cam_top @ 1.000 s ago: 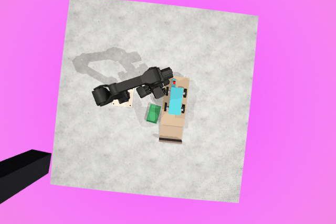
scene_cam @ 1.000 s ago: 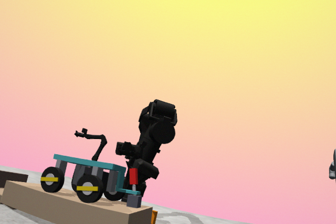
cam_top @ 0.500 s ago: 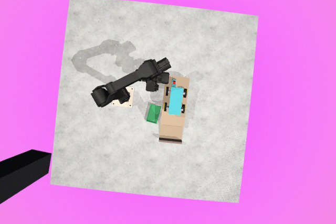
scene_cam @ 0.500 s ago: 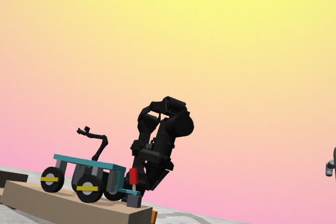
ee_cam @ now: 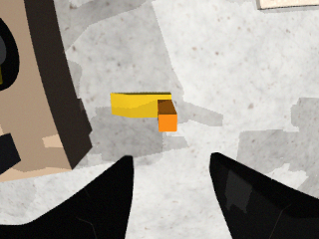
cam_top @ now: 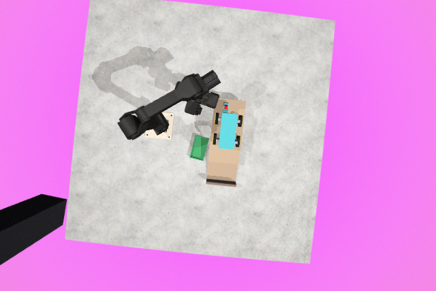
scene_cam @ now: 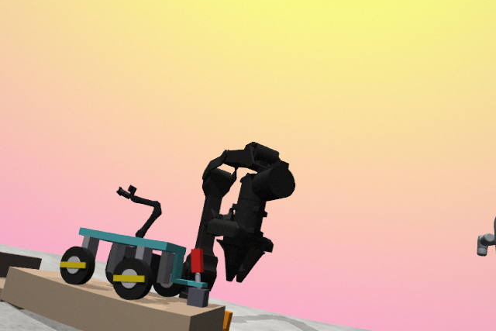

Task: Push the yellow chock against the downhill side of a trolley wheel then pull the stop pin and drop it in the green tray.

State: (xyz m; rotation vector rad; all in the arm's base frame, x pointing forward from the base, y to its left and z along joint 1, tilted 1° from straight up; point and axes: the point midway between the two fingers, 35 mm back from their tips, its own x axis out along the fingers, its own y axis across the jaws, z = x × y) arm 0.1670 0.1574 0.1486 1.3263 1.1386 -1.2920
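Now: the yellow chock 20 mm ahead of my gripper tip and 100 mm below it. Round my gripper tip: red-headed stop pin (130 mm ahead, 10 mm to the right, 10 mm above); tan ramp (160 mm ahead, 130 mm to the right, 80 mm below); trolley (160 mm ahead, 120 mm to the right, 10 mm below).
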